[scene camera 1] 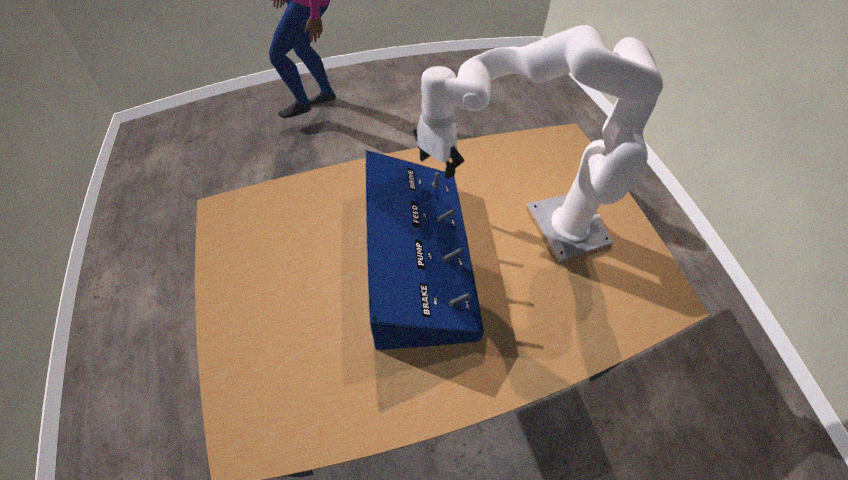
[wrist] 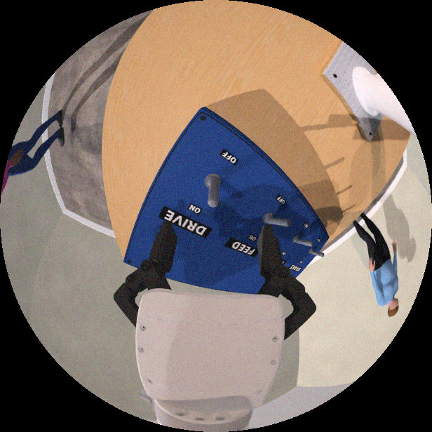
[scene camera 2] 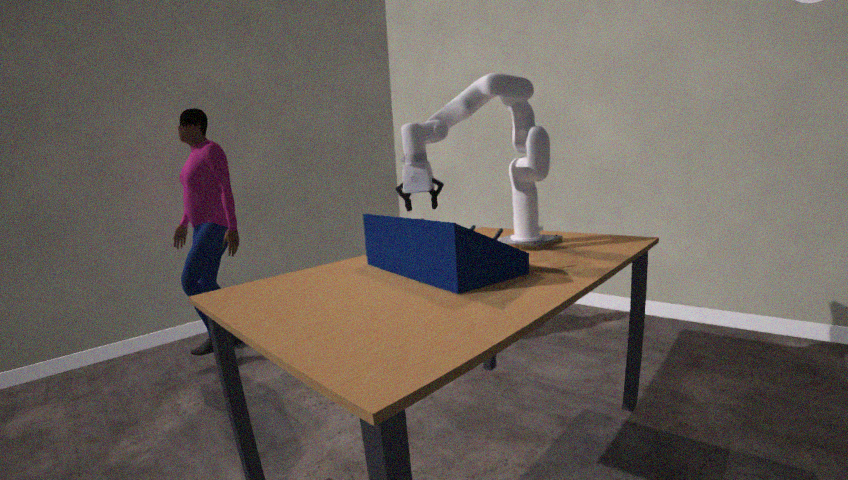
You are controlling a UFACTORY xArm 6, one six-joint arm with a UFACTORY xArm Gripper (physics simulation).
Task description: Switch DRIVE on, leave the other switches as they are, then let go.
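Where they show: gripper, fingertip midpoint: [scene camera 1: 437, 167] [scene camera 2: 422, 209]; arm's base, origin of the base link: [scene camera 1: 570, 224] [scene camera 2: 526, 238].
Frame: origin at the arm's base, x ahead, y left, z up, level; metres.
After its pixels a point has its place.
The blue switch box [scene camera 1: 392, 249] @(x 0.551, y 0.042, z 0.129 m) [scene camera 2: 410, 249] @(x 0.604, y 0.015, z 0.066 m) [wrist: 175, 175] stands on the table. The DRIVE lever [scene camera 1: 436, 180] @(x 0.382, y -0.169, z 0.096 m) [wrist: 213, 192] leans toward its ON label [wrist: 195, 209], away from its OFF label [wrist: 229, 157]. The FEED lever [scene camera 1: 445, 215] @(x 0.392, y -0.051, z 0.090 m) [wrist: 278, 220], PUMP lever [scene camera 1: 452, 255] @(x 0.411, y 0.068, z 0.090 m) [wrist: 303, 241] and BRAKE lever [scene camera 1: 459, 300] @(x 0.431, y 0.187, z 0.090 m) [wrist: 316, 252] tilt the other way, toward OFF. My gripper [scene camera 1: 437, 166] @(x 0.384, y -0.167, z 0.150 m) [scene camera 2: 421, 208] @(x 0.384, y -0.167, z 0.150 m) [wrist: 216, 231] is open and empty, above the DRIVE end of the box. Its fingers are spread wide and stand clear of the DRIVE lever. In scene camera 2, the box's high back wall hides most of the switches.
The wooden table [scene camera 1: 273, 297] @(x 0.877, y 0.021, z -0.021 m) [scene camera 2: 333, 333] @(x 0.973, y 0.195, z -0.021 m) carries the box and the arm's base plate [scene camera 1: 544, 217] @(x 0.074, y -0.043, z 0.000 m) [wrist: 345, 82]. A person in a pink top [scene camera 1: 297, 53] [scene camera 2: 204, 184] is on the floor beyond the table. Another person in a light blue top [wrist: 387, 277] shows in the wrist view.
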